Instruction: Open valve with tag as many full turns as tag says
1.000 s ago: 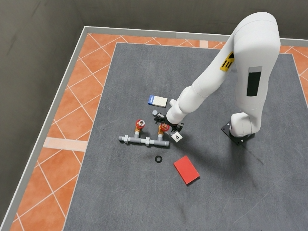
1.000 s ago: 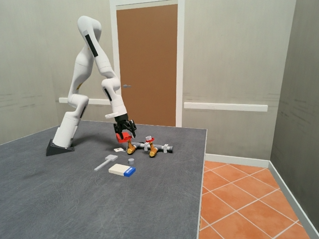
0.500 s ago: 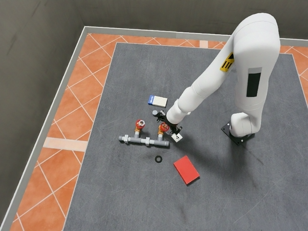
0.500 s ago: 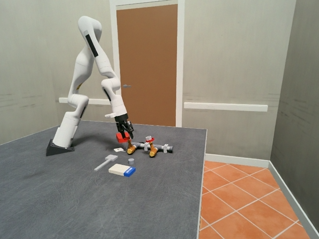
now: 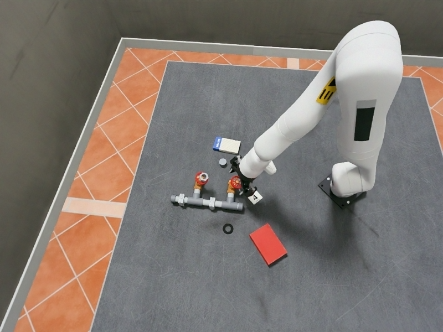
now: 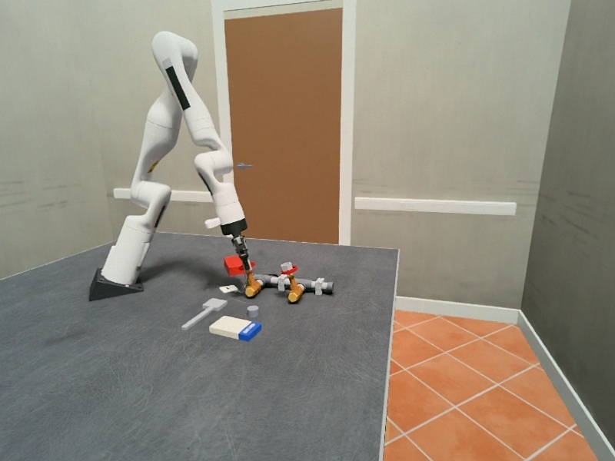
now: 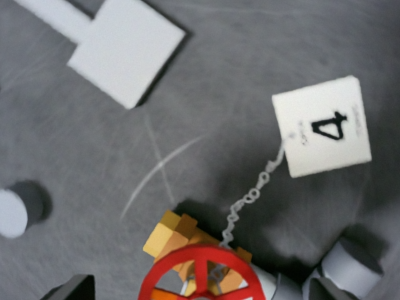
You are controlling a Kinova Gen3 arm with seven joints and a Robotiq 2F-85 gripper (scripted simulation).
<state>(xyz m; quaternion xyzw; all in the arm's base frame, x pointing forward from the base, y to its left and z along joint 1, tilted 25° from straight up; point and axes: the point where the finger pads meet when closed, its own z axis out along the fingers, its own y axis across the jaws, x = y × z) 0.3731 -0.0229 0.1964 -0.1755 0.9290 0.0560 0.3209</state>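
Right now the white tag is 90 mm below my hand, 70 mm behind it and 20 mm to the left of it. The rest, counted from my hand: grey paddle 130 mm to the right, 90 mm below, 60 mm behind; then blue box 210 mm to the right, 80 mm below, 50 mm ahead; then red block 200 mm to the left, 120 mm behind, 80 mm below.
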